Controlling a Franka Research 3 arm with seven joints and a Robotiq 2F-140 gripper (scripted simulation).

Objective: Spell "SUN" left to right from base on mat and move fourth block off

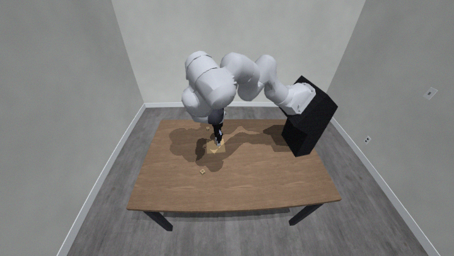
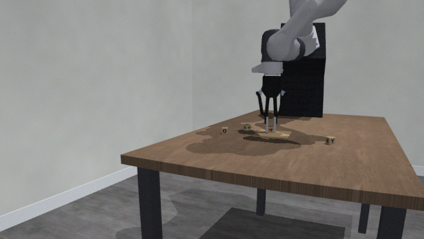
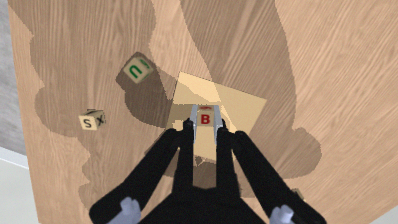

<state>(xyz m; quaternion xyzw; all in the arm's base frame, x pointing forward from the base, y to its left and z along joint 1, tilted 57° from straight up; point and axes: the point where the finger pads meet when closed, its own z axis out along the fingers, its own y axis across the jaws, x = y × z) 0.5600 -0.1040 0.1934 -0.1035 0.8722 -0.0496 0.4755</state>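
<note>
The tan mat is 40 mm below my hand, 20 mm ahead of it and 10 mm to the left of it. Round my hand: S block: 180 mm to the right, 60 mm ahead, 30 mm below; U block: 110 mm to the right, 40 mm behind, 30 mm below.
</note>
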